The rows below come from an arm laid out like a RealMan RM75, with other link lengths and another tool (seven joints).
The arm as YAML. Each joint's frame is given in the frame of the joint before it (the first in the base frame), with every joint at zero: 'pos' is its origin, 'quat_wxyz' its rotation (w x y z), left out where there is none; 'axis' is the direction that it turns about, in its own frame. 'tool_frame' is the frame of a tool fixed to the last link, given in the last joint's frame.
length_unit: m
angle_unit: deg
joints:
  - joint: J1
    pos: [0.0, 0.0, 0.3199]
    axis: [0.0, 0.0, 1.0]
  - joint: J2
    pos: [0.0, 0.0, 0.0]
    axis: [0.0, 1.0, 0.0]
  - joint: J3
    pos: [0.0, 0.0, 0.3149]
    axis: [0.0, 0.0, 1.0]
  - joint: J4
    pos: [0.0, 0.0, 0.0]
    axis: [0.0, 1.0, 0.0]
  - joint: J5
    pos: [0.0, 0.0, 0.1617]
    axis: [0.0, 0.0, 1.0]
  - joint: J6
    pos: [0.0, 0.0, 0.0]
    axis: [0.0, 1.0, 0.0]
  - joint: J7
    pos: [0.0, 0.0, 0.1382]
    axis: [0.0, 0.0, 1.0]
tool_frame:
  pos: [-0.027, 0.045, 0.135]
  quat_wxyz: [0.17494, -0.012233, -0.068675, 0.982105]
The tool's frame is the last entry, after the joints.
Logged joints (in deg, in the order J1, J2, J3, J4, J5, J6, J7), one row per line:
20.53 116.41 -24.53 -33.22 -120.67 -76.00 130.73
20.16 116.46 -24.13 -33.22 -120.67 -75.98 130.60
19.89 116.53 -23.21 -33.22 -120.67 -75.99 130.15
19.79 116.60 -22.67 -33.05 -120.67 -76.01 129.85
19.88 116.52 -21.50 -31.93 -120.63 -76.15 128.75
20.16 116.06 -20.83 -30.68 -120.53 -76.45 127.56
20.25 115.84 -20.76 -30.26 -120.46 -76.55 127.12
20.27 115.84 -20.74 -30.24 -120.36 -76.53 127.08
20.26 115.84 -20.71 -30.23 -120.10 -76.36 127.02
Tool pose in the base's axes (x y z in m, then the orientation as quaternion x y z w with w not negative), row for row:
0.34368 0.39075 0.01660 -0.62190 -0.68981 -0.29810 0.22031
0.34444 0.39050 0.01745 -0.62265 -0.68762 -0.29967 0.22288
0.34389 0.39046 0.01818 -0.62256 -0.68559 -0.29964 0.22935
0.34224 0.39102 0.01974 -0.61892 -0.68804 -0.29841 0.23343
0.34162 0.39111 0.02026 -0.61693 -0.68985 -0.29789 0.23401
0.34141 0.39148 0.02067 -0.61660 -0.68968 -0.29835 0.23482
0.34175 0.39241 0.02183 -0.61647 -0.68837 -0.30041 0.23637
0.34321 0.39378 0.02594 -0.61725 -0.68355 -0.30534 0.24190
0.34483 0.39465 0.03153 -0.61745 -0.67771 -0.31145 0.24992
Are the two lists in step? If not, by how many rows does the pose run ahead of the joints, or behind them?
The pose runs 2 rows ahead of the joints: the pose in row i belongs to the joints in row i + 2.
